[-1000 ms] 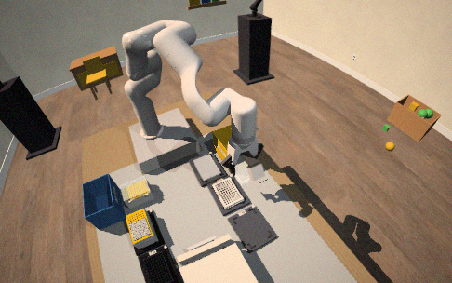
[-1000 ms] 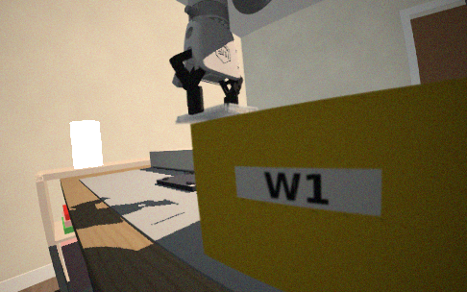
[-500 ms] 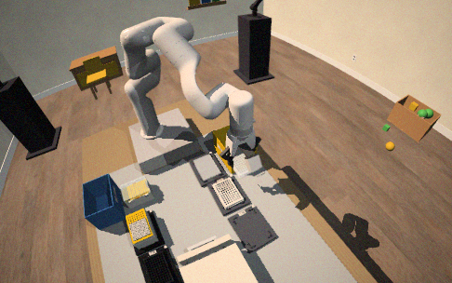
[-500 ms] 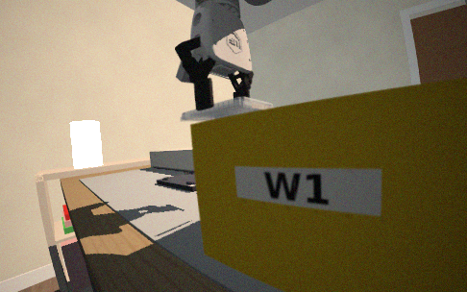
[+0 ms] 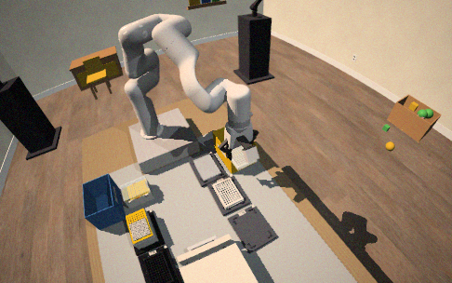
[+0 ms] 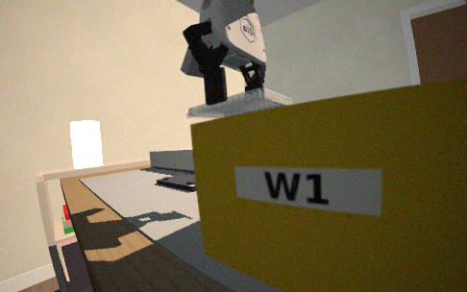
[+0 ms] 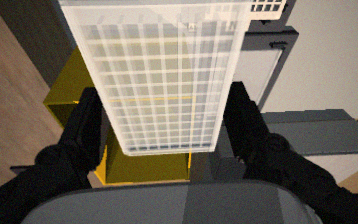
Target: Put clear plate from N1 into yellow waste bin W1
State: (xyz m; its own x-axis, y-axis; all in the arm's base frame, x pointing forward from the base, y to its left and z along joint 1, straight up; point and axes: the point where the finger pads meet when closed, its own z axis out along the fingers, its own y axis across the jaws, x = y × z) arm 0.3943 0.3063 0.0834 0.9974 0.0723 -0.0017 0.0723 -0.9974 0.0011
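The yellow bin W1 lies 120 mm below my hand, 120 mm behind it and 30 mm to the left of it. Also, from my hand: clear plate (10 mm below); then yellow-topped tip box (470 mm to the right, 100 mm below, 90 mm ahead); then white plate (140 mm below, 90 mm to the right, 70 mm ahead).
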